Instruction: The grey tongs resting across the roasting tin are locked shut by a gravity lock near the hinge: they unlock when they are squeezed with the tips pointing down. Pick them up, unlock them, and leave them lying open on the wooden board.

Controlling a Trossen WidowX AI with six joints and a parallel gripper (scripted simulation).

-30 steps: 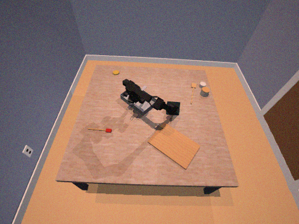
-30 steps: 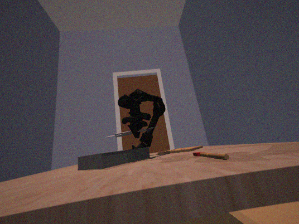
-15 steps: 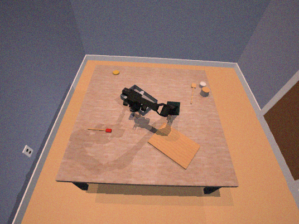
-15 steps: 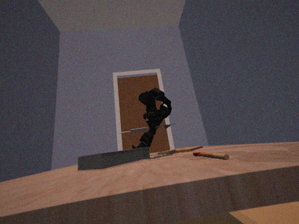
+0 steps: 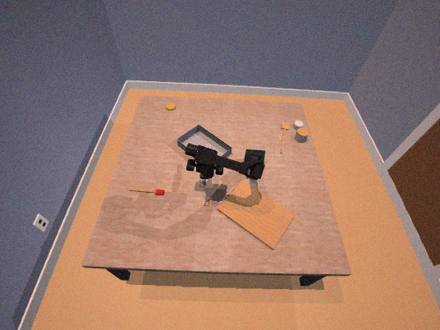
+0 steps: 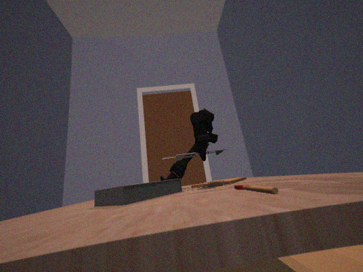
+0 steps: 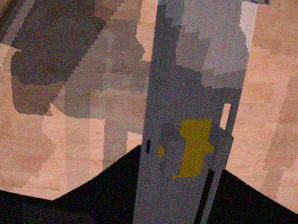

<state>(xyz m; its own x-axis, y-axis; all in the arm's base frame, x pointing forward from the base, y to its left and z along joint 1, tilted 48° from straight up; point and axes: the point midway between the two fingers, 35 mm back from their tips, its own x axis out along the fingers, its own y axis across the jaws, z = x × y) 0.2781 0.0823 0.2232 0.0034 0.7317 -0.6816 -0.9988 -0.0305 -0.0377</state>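
My gripper tip is 31 cm past the wooden board, 11 cm to the right of it and 12 cm above it. Round my gripper tip: roasting tin: 5 cm ahead, 29 cm to the right, 10 cm below; red-headed spatula: 29 cm ahead, 7 cm to the left, 12 cm below; yellow lock piece: 2 cm to the left, 4 cm above.
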